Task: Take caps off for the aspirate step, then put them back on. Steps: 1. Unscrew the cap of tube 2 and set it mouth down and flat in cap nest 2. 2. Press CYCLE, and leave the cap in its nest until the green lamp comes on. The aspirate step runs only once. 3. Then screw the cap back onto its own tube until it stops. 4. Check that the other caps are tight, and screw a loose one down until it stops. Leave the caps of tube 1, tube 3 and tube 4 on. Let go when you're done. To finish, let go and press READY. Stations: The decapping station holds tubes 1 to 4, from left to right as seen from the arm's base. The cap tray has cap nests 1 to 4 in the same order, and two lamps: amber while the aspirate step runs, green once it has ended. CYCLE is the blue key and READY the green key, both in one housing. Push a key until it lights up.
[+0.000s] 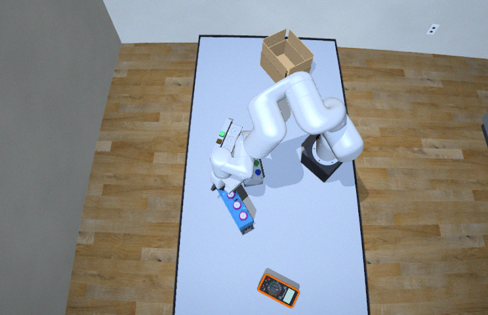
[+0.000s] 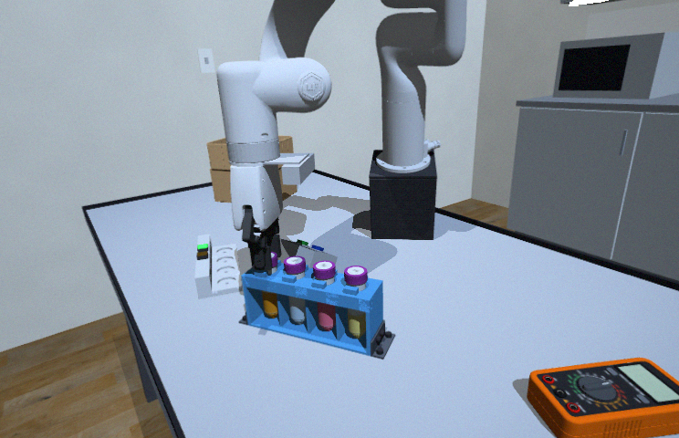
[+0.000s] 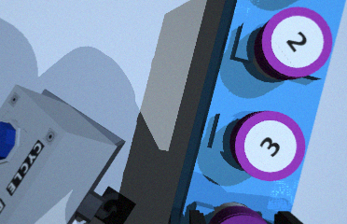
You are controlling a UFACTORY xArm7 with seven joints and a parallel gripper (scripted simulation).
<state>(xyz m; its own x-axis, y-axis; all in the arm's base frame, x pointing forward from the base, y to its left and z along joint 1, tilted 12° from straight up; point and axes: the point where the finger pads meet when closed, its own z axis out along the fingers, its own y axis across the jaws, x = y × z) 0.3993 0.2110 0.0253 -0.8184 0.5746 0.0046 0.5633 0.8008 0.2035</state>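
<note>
Right now the cap 4 is 1 cm below my hand. Round my hand: cap 3: 3 cm behind, 4 cm to the left, 1 cm below; cap marked 1: 10 cm behind, 12 cm to the left, 1 cm below; purple cap marked 2: 7 cm behind, 8 cm to the left, 1 cm below.
</note>
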